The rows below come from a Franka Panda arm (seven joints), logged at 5 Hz.
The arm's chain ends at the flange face. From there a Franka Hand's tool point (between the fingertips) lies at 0.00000 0.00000 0.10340 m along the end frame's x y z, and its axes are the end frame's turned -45 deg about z.
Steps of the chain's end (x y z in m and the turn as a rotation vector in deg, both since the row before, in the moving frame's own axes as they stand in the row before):
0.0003 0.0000 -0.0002 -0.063 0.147 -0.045
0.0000 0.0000 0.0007 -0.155 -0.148 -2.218
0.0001 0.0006 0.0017 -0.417 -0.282 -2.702
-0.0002 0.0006 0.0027 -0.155 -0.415 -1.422
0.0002 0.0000 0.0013 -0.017 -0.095 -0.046
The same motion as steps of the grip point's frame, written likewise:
0.0003 0.0005 -0.0002 -0.148 0.059 -0.045
-0.0004 0.0000 0.0007 -0.005 -0.214 -2.218
-0.0012 0.0007 0.0017 -0.095 -0.494 -2.702
-0.0013 0.0000 0.0027 0.184 -0.403 -1.422
0.0000 0.0000 0.0013 0.055 -0.079 -0.046

